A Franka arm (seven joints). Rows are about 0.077 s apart.
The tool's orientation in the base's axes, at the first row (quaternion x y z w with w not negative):
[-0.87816, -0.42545, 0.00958, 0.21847]
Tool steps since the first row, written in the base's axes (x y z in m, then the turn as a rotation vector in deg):
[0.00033, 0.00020, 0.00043, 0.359, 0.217, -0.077]
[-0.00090, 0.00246, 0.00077, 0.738, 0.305, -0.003]
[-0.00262, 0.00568, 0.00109, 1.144, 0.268, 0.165]
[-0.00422, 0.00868, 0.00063, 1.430, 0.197, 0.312]
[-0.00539, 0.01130, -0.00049, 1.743, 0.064, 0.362]
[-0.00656, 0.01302, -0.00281, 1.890, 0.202, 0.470]
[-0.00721, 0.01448, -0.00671, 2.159, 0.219, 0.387]
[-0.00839, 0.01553, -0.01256, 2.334, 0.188, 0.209]
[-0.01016, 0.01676, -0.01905, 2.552, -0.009, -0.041]
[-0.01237, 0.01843, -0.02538, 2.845, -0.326, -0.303]
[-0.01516, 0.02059, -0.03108, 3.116, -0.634, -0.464]
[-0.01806, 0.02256, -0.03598, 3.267, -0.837, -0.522]
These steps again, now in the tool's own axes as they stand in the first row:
[0.00043, -0.00003, -0.00038, 0.379, 0.179, 0.078]
[0.00140, -0.00231, 0.00041, 0.699, 0.384, -0.032]
[0.00278, -0.00546, 0.00168, 0.959, 0.640, -0.280]
[0.00394, -0.00809, 0.00355, 1.113, 0.833, -0.498]
[0.00497, -0.00994, 0.00578, 1.221, 1.119, -0.657]
[0.00512, -0.01084, 0.00876, 1.437, 1.111, -0.732]
[0.00515, -0.01058, 0.01297, 1.607, 1.334, -0.705]
[0.00419, -0.00974, 0.01889, 1.665, 1.550, -0.592]
[0.00289, -0.00918, 0.02558, 1.614, 1.917, -0.484]
[0.00167, -0.00924, 0.03238, 1.518, 2.410, -0.425]
[0.00055, -0.01026, 0.03891, 1.433, 2.841, -0.450]
[-0.00065, -0.01156, 0.04467, 1.366, 3.086, -0.505]

